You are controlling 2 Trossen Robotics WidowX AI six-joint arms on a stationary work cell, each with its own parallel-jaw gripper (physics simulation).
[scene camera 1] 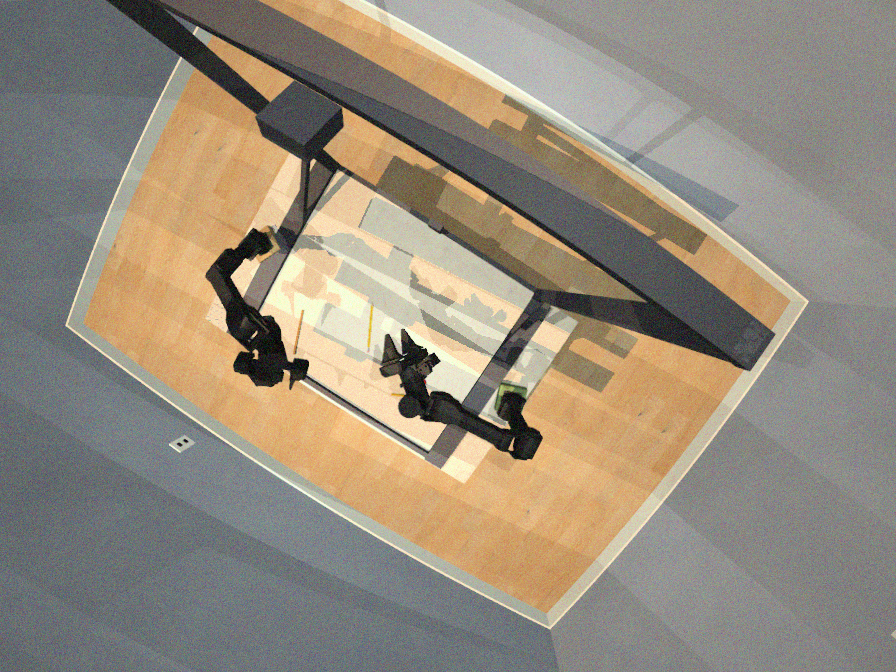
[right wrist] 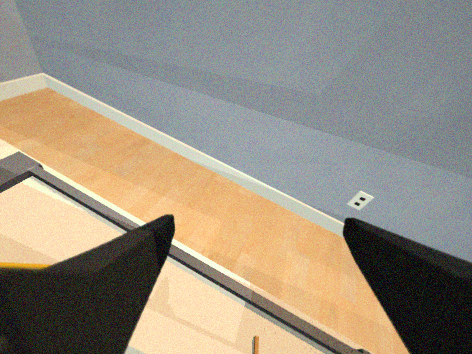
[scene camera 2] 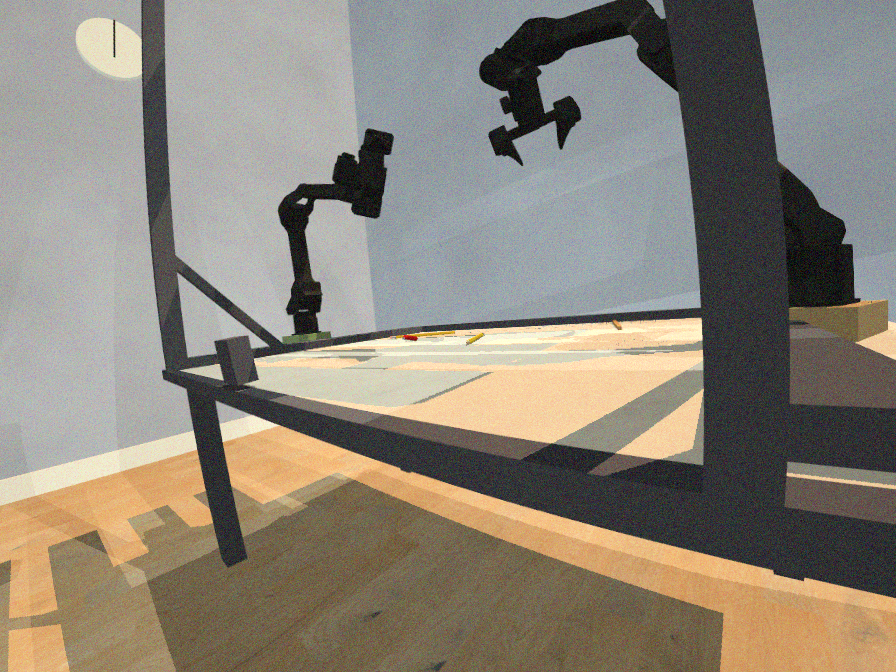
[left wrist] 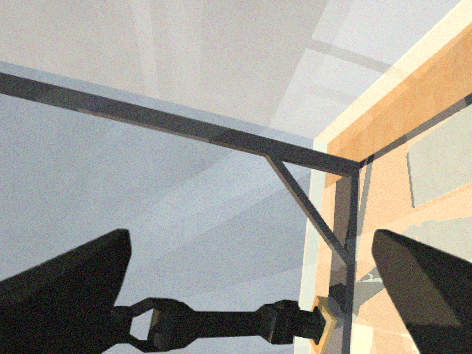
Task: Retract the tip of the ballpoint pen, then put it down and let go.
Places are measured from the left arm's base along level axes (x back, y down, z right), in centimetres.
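Where they show: left gripper, between the fingertips: (scene camera 1: pixel 394 331) (scene camera 2: pixel 372 159) (left wrist: pixel 252 241); right gripper, between the fingertips: (scene camera 1: pixel 274 387) (right wrist: pixel 258 224) (scene camera 2: pixel 541 156); left arm's base, origin of its link: (scene camera 1: pixel 511 400) (scene camera 2: pixel 306 333); right arm's base, origin of its link: (scene camera 1: pixel 262 244) (scene camera 2: pixel 814 305) (left wrist: pixel 317 325).
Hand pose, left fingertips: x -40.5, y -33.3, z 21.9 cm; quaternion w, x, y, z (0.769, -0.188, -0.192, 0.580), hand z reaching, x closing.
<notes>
Things, the pixels of their top centre, and the offset from my left fingertips. "spot": a spot on its surface instead. Level surfaces: height alone.
- small red thing, centre of its top: (scene camera 2: pixel 409 335) (scene camera 1: pixel 417 369) dx +4.8, dy +36.0, dz -18.6 cm
- table, height of its surface: dy +37.2 cm
- small dark block, centre of its top: (scene camera 2: pixel 232 336) (scene camera 1: pixel 435 225) dx +1.7, dy +31.4, dz +33.0 cm
- yellow stick, a spot on its surface: (right wrist: pixel 25 266) spot: dx +1.9, dy +36.6, dz -29.4 cm
Several thin stick-like things lie on the table; I cannot tell which is the ballpoint pen. An orange-brown one (scene camera 1: pixel 298 331) (scene camera 2: pixel 616 324) (right wrist: pixel 256 345) lies nearest the right arm. A yellow one (scene camera 1: pixel 370 326) (scene camera 2: pixel 475 337) lies near the middle. Another yellow one (scene camera 1: pixel 397 394) (scene camera 2: pixel 440 333) is partly hidden under the left arm in scene camera 1, with a small red thing (scene camera 1: pixel 424 381) (scene camera 2: pixel 410 337) near it. My left gripper (scene camera 1: pixel 396 334) (scene camera 2: pixel 373 175) (left wrist: pixel 252 241) is open and empty, high above the table. My right gripper (scene camera 2: pixel 541 155) (right wrist: pixel 258 224) is open and empty, raised high.
The table (scene camera 2: pixel 578 390) has a dark frame with upright posts (scene camera 2: pixel 738 289) and an overhead beam (scene camera 1: pixel 463 155). A small dark block (scene camera 2: pixel 236 360) sits on the table's edge. In the right wrist view a yellow stick (right wrist: pixel 25 266) shows behind a finger. A wall socket (scene camera 1: pixel 182 443) (right wrist: pixel 360 200) shows beyond.
</notes>
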